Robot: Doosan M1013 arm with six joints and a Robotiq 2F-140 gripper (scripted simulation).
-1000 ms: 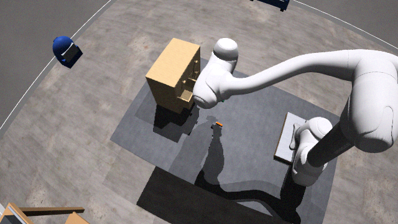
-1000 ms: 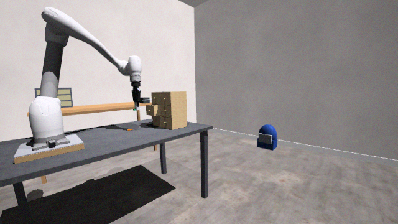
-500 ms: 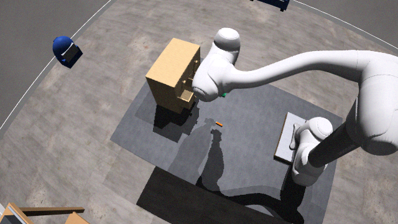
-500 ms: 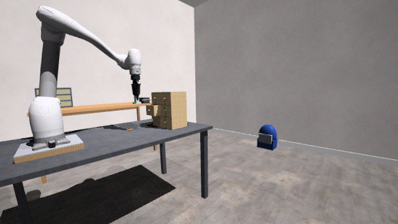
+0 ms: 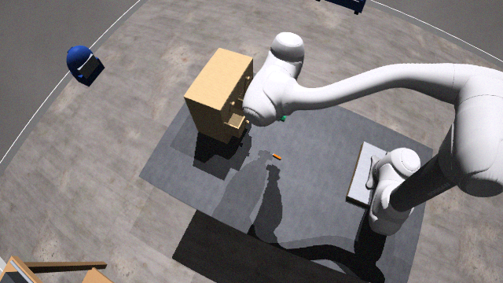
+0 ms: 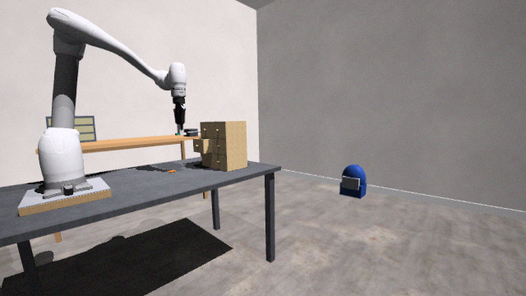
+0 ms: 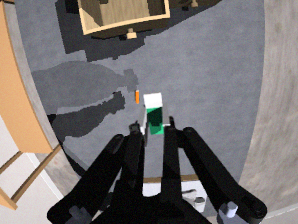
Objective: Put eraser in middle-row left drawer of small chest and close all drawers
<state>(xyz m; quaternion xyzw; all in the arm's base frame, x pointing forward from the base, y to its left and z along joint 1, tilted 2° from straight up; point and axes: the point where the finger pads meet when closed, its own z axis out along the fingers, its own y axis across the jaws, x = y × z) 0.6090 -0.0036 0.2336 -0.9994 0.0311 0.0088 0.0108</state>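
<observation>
Now: the eraser 30 mm below my hand and 10 mm ahead of it. Round my hand: small orange stick: 280 mm below, 70 mm to the left, 40 mm behind.
</observation>
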